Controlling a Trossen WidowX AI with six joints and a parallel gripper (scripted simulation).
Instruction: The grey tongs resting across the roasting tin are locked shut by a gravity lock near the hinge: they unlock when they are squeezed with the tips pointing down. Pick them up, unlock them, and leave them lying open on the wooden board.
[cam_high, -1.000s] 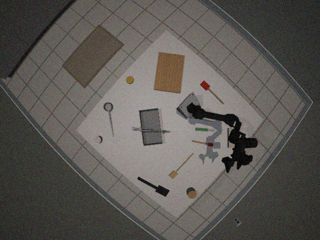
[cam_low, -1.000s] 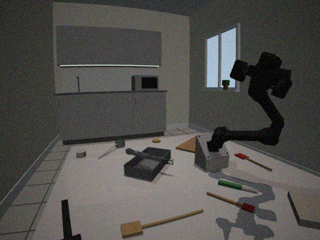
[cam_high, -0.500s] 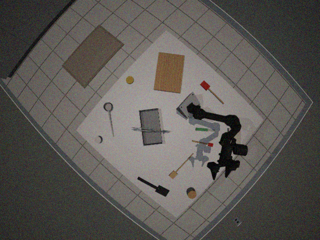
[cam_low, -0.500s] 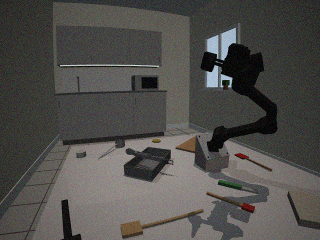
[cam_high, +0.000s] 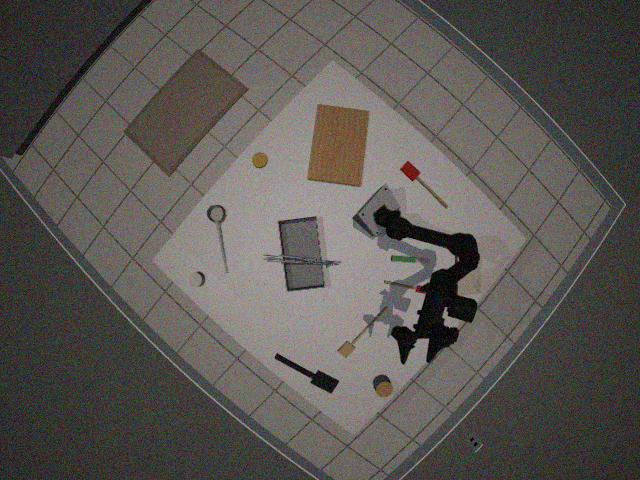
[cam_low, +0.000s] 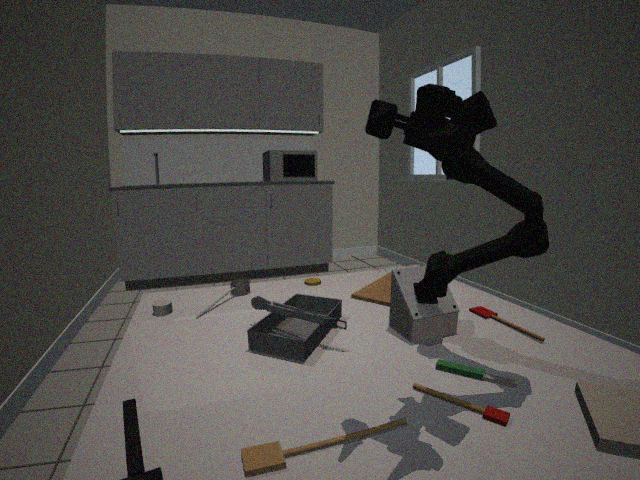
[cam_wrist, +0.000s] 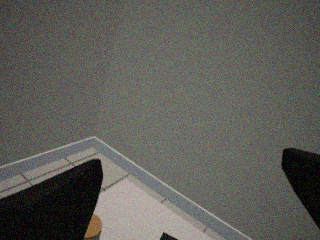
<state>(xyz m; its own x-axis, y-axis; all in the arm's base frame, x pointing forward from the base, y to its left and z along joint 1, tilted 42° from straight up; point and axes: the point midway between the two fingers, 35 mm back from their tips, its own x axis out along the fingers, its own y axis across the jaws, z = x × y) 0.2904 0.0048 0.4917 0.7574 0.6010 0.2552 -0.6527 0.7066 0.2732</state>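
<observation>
The roasting tin is 9 cm ahead of my gripper tip, 43 cm to the right of it and 49 cm below it. From my gripper tip the other things lie so: black spatula (42 cm ahead, 2 cm to the left, 51 cm below); then beige block (44 cm behind, 14 cm to the left, 50 cm below); then red spatula (54 cm behind, 34 cm to the right, 51 cm below).
</observation>
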